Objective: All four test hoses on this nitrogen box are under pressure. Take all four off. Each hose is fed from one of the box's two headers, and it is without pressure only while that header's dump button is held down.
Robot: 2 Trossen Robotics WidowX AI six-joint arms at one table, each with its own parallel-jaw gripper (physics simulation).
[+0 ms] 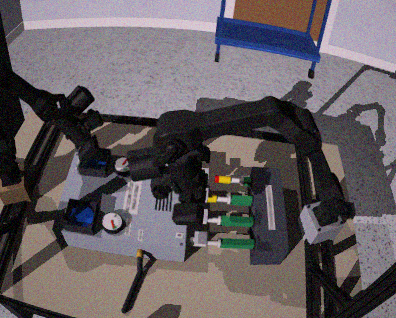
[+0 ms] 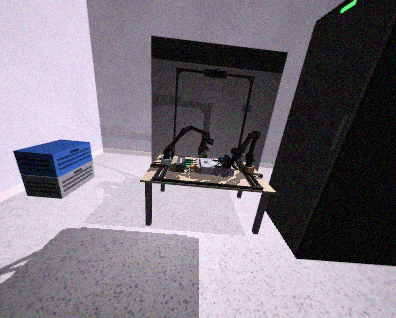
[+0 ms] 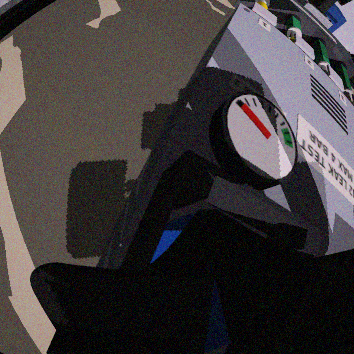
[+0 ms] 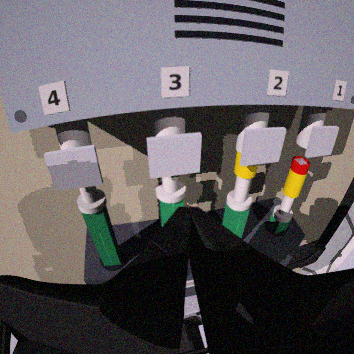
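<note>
The grey nitrogen box has two blue dump buttons and two gauges. My left gripper is shut and rests on the far blue button. The gauge beside it has its red needle away from the green mark. The near button is free. My right gripper is shut and empty, its tips by hose 3. Hose 1, with a red tip, sits apart from its port. Hose 2 and hose 4 sit in their ports.
A dark block holds the green hose ends on the right. A black supply hose runs off the box's front. Black frame rails edge the table. A blue cart stands behind, and a crate and a black cabinet stand on the floor.
</note>
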